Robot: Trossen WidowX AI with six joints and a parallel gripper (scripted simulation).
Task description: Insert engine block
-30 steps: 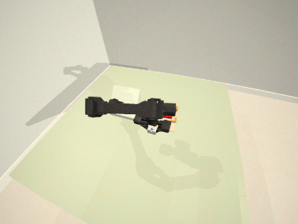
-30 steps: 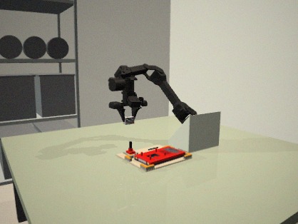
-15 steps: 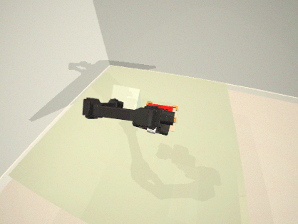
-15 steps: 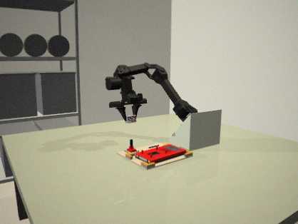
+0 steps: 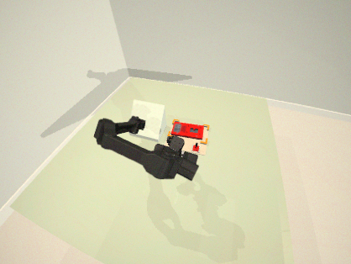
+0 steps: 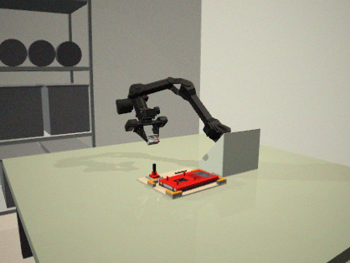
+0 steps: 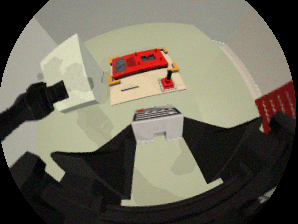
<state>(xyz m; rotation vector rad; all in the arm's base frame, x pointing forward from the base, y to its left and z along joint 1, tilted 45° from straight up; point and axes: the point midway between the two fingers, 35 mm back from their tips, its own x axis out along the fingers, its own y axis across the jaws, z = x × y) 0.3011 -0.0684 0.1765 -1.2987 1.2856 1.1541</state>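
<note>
Right now my gripper tip is 6 cm short of the black upright peg, 13 cm to the right of it and 8 cm above it. From my gripper tip the other things lie so: grey engine block: 1 cm to the right, 1 cm above.
</note>
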